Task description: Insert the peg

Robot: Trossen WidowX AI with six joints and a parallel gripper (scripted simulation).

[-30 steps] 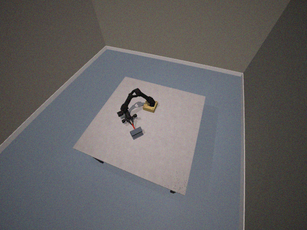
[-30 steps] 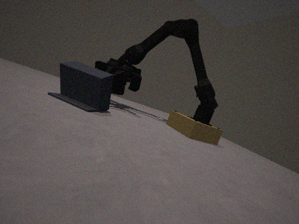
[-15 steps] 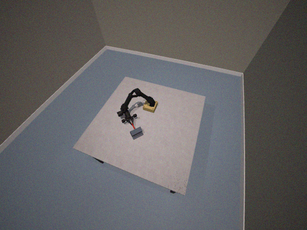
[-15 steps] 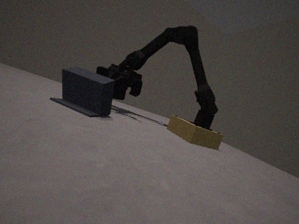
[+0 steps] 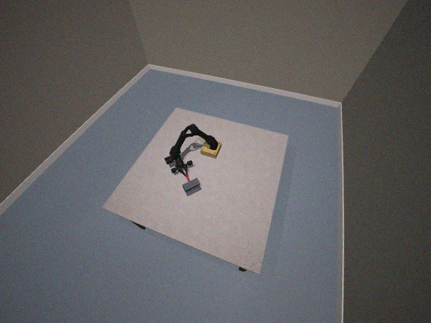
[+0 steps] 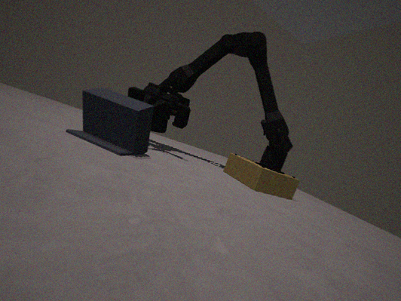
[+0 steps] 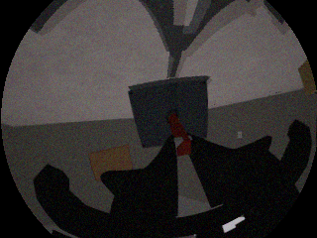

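The grey-blue sloped panel is 6 cm ahead of my gripper tip, 5 cm to the left of it and 4 cm below it. From my gripper tip the other things lie so: red peg: right at my gripper tip.
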